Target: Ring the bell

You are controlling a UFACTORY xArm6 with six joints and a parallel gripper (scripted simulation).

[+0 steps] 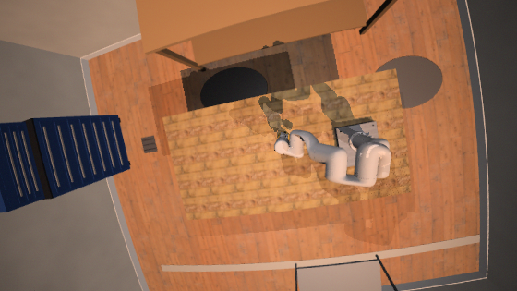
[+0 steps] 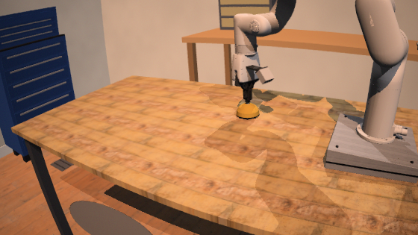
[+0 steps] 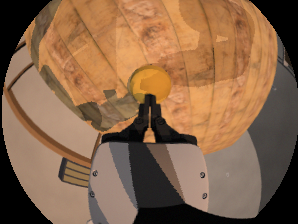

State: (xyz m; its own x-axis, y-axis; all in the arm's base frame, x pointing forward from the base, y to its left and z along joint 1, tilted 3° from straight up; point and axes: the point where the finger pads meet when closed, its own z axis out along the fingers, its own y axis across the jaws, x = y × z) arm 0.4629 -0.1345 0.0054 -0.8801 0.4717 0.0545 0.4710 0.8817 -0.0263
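The dark button lies 3 cm below my hand. From my hand the other things lie so: bell: 4 cm below.
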